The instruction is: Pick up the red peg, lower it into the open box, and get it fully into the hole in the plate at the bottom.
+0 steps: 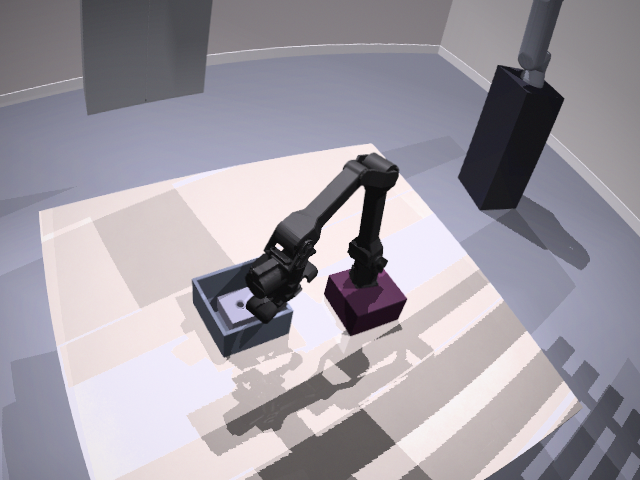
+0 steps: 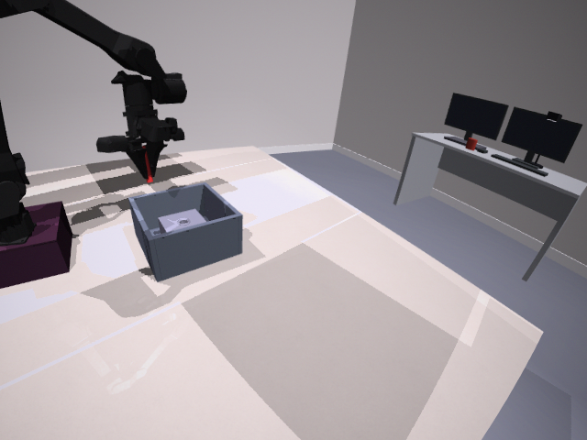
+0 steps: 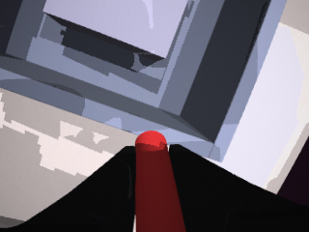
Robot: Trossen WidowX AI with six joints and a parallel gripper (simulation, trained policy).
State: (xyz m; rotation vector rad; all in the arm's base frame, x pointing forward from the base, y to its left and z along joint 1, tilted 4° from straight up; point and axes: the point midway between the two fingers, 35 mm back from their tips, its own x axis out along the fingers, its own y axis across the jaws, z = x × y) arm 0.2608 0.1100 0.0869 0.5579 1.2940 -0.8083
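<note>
The pale plate is 70 mm ahead of my gripper tip, 80 mm to the right of it and 90 mm below it. Also, from my gripper tip: red peg 10 mm to the left, 30 mm above; then grey box 70 mm ahead, 80 mm to the right, 110 mm below.
</note>
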